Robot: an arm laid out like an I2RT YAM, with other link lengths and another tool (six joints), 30 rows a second.
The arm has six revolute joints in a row. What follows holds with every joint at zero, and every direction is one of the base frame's.
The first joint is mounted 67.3 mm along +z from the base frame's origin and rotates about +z.
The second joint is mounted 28 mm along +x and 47.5 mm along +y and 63.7 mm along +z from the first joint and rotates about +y.
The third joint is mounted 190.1 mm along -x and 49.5 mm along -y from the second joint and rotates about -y.
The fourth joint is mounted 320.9 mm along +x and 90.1 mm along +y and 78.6 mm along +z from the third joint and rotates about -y.
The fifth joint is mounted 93.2 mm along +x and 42.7 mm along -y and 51 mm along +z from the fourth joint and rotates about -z.
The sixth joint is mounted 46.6 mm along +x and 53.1 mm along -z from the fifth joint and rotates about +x.
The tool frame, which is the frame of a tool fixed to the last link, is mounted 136 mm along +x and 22 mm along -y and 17 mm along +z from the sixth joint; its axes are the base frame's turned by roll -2.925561, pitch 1.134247 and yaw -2.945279 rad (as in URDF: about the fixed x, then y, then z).
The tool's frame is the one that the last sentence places.
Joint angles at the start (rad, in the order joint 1, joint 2, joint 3, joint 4, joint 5, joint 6):
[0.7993 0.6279 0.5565 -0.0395 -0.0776 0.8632]
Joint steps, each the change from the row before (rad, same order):
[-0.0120 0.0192 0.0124 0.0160 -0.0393 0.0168]
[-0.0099 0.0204 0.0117 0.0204 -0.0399 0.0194]
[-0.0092 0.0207 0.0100 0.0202 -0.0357 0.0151]
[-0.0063 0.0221 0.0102 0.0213 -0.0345 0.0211]
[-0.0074 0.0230 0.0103 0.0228 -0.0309 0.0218]
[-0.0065 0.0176 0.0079 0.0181 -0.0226 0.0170]
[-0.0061 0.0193 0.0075 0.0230 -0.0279 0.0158]
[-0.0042 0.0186 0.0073 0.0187 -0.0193 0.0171]
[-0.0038 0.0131 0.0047 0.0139 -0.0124 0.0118]
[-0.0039 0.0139 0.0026 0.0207 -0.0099 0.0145]
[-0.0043 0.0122 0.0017 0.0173 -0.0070 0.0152]
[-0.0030 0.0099 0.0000 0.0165 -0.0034 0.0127]
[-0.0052 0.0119 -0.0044 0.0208 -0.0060 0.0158]
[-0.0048 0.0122 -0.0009 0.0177 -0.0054 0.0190]
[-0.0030 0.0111 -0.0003 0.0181 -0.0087 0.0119]
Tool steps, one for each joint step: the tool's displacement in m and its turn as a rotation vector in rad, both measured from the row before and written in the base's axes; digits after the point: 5 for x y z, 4 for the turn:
[0.00138 0.00373 0.00276 0.0200 0.0095 0.0253]
[0.00067 0.00453 0.00293 0.0227 0.0098 0.0280]
[0.00096 0.00407 0.00180 0.0176 0.0075 0.0251]
[0.00007 0.00484 0.00138 0.0202 0.0125 0.0265]
[0.00103 0.00404 0.00136 0.0202 0.0124 0.0220]
[0.00124 0.00264 0.00118 0.0155 0.0092 0.0151]
[0.00056 0.00353 0.00148 0.0166 0.0063 0.0211]
[0.00088 0.00293 0.00040 0.0139 0.0099 0.0145]
[0.00113 0.00164 0.00019 0.0096 0.0065 0.0082]
[0.00169 0.00148 0.00030 0.0133 0.0059 0.0057]
[0.00203 0.00081 -0.00041 0.0118 0.0084 0.0025]
[0.00180 0.00057 -0.00052 0.0103 0.0063 0.0003]
[0.00248 0.00034 -0.00305 0.0104 0.0106 0.0007]
[0.00235 0.00038 -0.00203 0.0119 0.0133 0.0006]
[0.00108 0.00115 -0.00088 0.0099 0.0054 0.0058]

